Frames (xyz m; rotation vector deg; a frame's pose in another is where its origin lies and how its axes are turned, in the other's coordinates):
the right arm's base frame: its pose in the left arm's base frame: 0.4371 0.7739 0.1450 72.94 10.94 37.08
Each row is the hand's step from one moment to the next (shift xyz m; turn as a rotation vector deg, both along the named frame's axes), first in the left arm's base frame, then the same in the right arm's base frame.
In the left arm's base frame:
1: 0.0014 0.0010 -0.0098 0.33 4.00 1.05
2: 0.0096 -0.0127 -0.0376 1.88 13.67 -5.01
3: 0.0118 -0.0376 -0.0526 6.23 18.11 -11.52
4: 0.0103 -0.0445 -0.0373 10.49 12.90 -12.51
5: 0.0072 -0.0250 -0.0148 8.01 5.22 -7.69
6: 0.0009 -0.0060 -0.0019 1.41 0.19 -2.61
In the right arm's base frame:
1: -0.0004 -0.0094 -0.0031 2.68 1.44 -2.82
2: -0.0072 -0.0400 0.0036 7.93 -3.31 -11.90
3: -0.0223 -0.0583 0.0206 12.49 -10.21 -15.47
4: -0.0240 -0.0446 0.0302 12.87 -13.34 -9.45
5: -0.0110 -0.0198 0.0195 7.69 -9.13 -2.83
6: -0.0030 -0.0029 0.0048 0.69 -2.88 -0.28

